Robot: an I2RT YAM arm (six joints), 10 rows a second.
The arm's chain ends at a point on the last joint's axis. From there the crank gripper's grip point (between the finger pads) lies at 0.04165 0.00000 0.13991 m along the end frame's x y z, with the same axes.
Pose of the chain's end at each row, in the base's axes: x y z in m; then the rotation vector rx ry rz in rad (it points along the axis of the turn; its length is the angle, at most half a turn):
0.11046 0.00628 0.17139 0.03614 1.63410 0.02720
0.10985 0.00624 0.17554 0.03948 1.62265 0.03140
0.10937 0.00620 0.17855 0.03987 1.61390 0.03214
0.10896 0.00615 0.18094 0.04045 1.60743 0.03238
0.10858 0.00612 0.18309 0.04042 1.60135 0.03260
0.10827 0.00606 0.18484 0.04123 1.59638 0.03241
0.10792 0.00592 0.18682 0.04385 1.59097 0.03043
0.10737 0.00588 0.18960 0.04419 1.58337 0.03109
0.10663 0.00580 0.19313 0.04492 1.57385 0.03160
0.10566 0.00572 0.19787 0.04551 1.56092 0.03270
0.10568 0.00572 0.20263 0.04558 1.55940 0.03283
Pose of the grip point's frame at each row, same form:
0.24745 0.00734 0.12096 0.03614 1.63410 0.02720
0.24740 0.00756 0.12668 0.03948 1.62265 0.03140
0.24734 0.00756 0.13090 0.03987 1.61390 0.03214
0.24724 0.00748 0.13418 0.04045 1.60743 0.03238
0.24714 0.00746 0.13717 0.04042 1.60135 0.03260
0.24706 0.00731 0.13961 0.04123 1.59638 0.03241
0.24695 0.00676 0.14233 0.04385 1.59097 0.03043
0.24673 0.00675 0.14617 0.04419 1.58337 0.03109
0.24640 0.00665 0.15102 0.04492 1.57385 0.03160
0.24596 0.00662 0.15758 0.04551 1.56092 0.03270
0.24604 0.00662 0.16255 0.04558 1.55940 0.03283

